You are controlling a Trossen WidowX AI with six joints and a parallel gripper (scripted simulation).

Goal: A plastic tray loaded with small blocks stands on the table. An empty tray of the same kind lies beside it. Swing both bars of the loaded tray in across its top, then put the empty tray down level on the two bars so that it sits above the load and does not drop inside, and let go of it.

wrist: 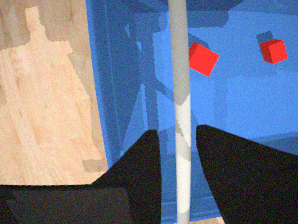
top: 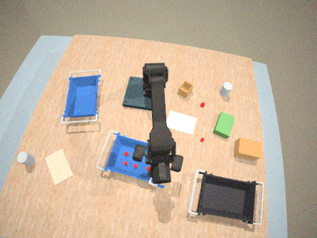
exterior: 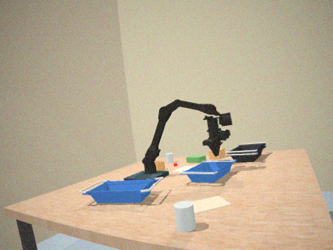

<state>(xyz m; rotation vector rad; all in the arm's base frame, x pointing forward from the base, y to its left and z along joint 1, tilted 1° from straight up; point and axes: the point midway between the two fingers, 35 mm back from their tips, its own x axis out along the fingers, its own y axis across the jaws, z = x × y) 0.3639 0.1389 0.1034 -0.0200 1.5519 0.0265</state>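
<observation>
Right now my gripper tip is 48 cm to the left of the blue tray, 23 cm past it and 4 cm above it. The rest, counted from my gripper tip: green block (30 cm behind, 28 cm to the left, 7 cm below); then small brown box (45 cm behind, 7 cm below, 4 cm to the left); then orange box (42 cm to the left, 20 cm behind, 6 cm below).
</observation>
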